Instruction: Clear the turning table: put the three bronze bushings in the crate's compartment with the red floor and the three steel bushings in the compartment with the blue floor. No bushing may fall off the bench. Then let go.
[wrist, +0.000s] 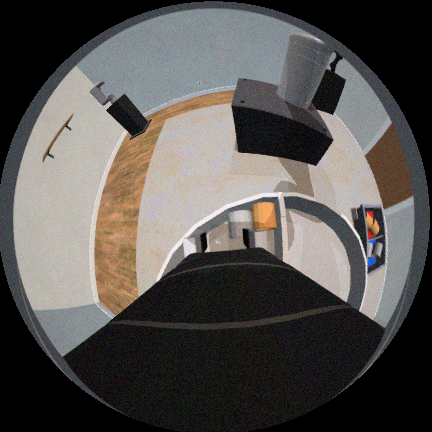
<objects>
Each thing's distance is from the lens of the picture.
my gripper (224, 237): 17 cm
crate (374, 210): 54 cm
turning table (312, 236): 26 cm
The marked spots on the turning table and the crate are 34 cm apart.
</objects>
